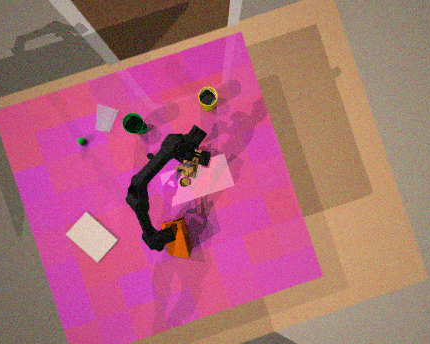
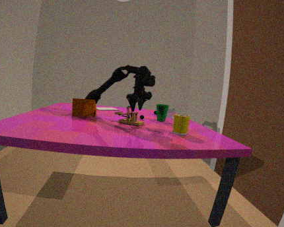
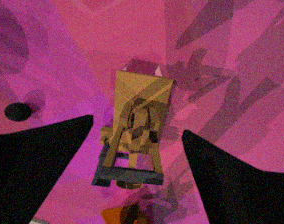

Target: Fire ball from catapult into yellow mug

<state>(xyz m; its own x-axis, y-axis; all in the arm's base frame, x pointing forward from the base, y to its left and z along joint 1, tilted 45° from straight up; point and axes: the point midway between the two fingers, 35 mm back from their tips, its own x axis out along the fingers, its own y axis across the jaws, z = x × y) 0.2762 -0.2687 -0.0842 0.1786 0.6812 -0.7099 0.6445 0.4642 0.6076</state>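
Now: the dark ball 90 mm ahead of my gripper tip, 180 mm to the left of it and 70 mm below it. The rest, counted from my gripper tip: yellow mug: 210 mm ahead, 190 mm to the right, 50 mm below; then green mug: 240 mm ahead, 170 mm to the left, 50 mm below; then wooden catapult: 40 mm behind, 60 mm to the left, 30 mm below.
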